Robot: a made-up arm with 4 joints.
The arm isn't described. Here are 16 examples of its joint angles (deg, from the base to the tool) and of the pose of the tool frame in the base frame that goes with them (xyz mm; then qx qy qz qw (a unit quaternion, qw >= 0)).
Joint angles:
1: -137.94 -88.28 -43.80 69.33
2: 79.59 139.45 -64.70 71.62
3: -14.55 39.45 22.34 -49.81
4: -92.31 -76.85 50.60 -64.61
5: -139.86 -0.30 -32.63 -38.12
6: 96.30 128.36 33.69 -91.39
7: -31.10 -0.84 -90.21 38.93
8: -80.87 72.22 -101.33 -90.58
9: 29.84 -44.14 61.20 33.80
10: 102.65 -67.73 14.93 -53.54
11: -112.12 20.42 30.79 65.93
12: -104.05 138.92 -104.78 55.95
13: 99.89 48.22 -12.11 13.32
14: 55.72 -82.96 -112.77 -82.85
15: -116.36 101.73 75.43 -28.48
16: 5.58 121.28 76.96 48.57
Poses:
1: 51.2 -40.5 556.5 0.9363 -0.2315 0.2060 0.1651
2: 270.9 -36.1 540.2 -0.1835 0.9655 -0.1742 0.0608
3: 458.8 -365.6 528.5 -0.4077 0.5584 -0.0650 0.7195
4: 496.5 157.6 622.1 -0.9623 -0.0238 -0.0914 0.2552
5: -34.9 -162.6 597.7 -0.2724 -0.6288 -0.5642 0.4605
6: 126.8 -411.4 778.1 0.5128 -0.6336 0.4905 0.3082
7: 31.3 -166.3 577.7 -0.7937 -0.0219 0.0676 0.6042
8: 141.2 81.6 449.3 -0.2291 0.3398 0.9073 0.0939
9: 134.4 39.0 161.1 -0.0409 -0.4489 -0.7654 0.4593
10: 10.7 154.6 433.5 0.0420 0.3975 0.8987 0.1803
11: 219.2 -250.2 892.5 -0.6463 0.1840 0.5152 0.5320
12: 180.5 48.0 712.6 0.2647 0.1475 -0.5341 0.7892
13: 204.7 -308.8 387.1 0.0475 -0.9077 -0.4139 0.0500
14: 234.5 -397.3 522.6 0.1001 0.1174 -0.0771 0.9850
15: 489.9 -446.4 668.4 0.0633 -0.1649 0.2853 0.9420
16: 41.4 -405.8 259.6 0.5184 0.2385 0.4515 0.6860
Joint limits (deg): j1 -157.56..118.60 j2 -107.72..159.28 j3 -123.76..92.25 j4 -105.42..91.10
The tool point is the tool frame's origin. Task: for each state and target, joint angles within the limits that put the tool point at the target. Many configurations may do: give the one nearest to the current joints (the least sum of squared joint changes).
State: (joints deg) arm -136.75 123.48 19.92 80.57
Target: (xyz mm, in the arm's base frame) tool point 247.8 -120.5 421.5
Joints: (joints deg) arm -157.43 159.28 -24.35 87.98
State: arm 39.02 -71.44 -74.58 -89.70
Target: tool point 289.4 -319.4 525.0
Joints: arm 76.18 -73.50 -92.83 -91.85
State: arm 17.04 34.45 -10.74 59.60
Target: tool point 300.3 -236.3 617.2
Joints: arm 21.10 49.57 -30.11 64.29
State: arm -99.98 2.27 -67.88 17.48
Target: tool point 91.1 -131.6 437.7
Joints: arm -101.99 14.54 -84.75 16.47
